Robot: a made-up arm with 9 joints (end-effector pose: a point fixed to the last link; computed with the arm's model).
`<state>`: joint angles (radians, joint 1 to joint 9).
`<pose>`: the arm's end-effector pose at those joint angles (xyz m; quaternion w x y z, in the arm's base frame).
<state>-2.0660 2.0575 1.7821 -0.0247 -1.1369 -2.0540 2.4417 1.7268 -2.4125</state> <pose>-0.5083 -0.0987 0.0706 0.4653 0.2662 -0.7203 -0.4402</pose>
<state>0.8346 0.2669 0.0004 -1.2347 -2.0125 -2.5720 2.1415 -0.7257 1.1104</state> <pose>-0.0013 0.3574 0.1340 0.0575 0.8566 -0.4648 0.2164</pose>
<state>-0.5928 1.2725 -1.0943 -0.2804 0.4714 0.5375 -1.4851 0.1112 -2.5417</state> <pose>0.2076 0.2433 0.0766 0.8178 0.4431 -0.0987 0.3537</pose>
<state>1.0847 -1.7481 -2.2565 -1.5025 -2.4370 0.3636 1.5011 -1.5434 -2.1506</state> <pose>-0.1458 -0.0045 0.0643 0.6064 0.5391 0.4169 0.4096</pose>
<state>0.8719 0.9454 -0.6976 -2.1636 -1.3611 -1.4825 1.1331 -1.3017 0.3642</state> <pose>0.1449 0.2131 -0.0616 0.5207 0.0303 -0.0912 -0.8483</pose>
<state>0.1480 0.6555 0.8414 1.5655 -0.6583 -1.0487 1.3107 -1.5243 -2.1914</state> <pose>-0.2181 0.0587 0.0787 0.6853 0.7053 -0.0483 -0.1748</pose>
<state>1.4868 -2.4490 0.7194 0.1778 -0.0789 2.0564 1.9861 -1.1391 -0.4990</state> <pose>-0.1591 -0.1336 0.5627 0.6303 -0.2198 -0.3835 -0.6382</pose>
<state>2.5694 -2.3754 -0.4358 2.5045 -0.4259 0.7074 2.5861 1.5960 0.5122</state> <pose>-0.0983 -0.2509 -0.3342 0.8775 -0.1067 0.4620 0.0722</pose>
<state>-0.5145 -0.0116 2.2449 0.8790 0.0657 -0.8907 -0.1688 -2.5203 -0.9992</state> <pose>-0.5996 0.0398 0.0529 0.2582 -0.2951 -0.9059 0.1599</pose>
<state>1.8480 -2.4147 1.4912 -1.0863 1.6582 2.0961 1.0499 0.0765 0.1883</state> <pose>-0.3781 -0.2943 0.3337 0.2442 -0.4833 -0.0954 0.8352</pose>
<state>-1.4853 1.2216 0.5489 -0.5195 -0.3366 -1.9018 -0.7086 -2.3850 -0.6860</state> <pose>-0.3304 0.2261 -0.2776 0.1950 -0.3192 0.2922 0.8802</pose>
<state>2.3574 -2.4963 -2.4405 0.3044 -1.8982 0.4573 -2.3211 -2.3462 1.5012</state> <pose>0.0149 0.1035 -0.2231 0.6895 0.5871 0.3936 -0.1578</pose>
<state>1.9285 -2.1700 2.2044 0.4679 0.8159 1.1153 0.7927 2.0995 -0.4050</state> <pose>-0.2861 -0.3982 0.4074 0.6316 0.4010 -0.3951 -0.5330</pose>
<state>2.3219 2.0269 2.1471 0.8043 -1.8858 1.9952 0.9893 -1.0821 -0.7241</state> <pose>-0.1455 -0.1144 0.1971 0.5398 0.6564 -0.3764 -0.3689</pose>
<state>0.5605 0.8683 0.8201 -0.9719 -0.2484 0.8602 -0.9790 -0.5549 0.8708</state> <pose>-0.1425 0.3372 0.5933 0.7042 0.4448 -0.3495 0.4291</pose>
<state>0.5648 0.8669 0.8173 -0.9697 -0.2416 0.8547 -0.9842 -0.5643 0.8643</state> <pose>-0.1389 0.3333 0.5956 0.7064 0.4478 -0.3537 0.4189</pose>
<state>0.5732 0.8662 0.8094 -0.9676 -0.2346 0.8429 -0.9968 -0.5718 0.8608</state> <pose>-0.1343 0.3305 0.5991 0.7108 0.4489 -0.3594 0.4051</pose>
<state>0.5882 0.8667 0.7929 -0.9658 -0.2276 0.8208 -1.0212 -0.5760 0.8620</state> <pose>-0.1278 0.3302 0.6047 0.7190 0.4467 -0.3672 0.3856</pose>
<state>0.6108 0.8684 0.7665 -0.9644 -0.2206 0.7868 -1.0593 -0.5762 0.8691</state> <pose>-0.1187 0.3327 0.6126 0.7314 0.4402 -0.3768 0.3596</pose>
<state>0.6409 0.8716 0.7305 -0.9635 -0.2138 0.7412 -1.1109 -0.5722 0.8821</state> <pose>-0.1064 0.3381 0.6229 0.7477 0.4288 -0.3871 0.3275</pose>
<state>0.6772 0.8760 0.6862 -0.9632 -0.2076 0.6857 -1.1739 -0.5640 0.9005</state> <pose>-0.0899 0.3464 0.6349 0.7673 0.4121 -0.3960 0.2908</pose>
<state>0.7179 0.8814 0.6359 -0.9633 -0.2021 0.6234 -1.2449 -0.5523 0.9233</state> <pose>-0.0686 0.3569 0.6476 0.7891 0.3909 -0.4016 0.2516</pose>
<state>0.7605 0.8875 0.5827 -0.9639 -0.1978 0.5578 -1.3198 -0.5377 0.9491</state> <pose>-0.0428 0.3685 0.6599 0.8117 0.3661 -0.4025 0.2123</pose>
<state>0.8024 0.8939 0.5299 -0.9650 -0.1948 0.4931 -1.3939 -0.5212 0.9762</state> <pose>-0.0135 0.3800 0.6702 0.8338 0.3397 -0.3981 0.1757</pose>
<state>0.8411 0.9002 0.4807 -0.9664 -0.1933 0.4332 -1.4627 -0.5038 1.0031</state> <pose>0.0169 0.3903 0.6777 0.8539 0.3141 -0.3891 0.1439</pose>
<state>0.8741 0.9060 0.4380 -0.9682 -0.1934 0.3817 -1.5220 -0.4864 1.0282</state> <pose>0.0456 0.3991 0.6819 0.8711 0.2912 -0.3772 0.1188</pose>
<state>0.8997 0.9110 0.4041 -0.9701 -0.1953 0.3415 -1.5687 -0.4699 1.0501</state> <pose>0.0697 0.4065 0.6832 0.8846 0.2726 -0.3647 0.1011</pose>
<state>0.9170 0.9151 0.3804 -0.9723 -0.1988 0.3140 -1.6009 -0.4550 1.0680</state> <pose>0.0871 0.4126 0.6827 0.8941 0.2593 -0.3537 0.0912</pose>
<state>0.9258 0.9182 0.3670 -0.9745 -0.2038 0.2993 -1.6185 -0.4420 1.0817</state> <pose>0.0969 0.4182 0.6811 0.8997 0.2513 -0.3457 0.0887</pose>
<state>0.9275 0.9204 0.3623 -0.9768 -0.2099 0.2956 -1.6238 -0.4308 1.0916</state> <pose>0.0998 0.4234 0.6791 0.9022 0.2477 -0.3407 0.0922</pose>
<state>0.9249 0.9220 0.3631 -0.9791 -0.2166 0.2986 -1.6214 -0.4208 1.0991</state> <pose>0.0985 0.4284 0.6770 0.9028 0.2469 -0.3378 0.0994</pose>
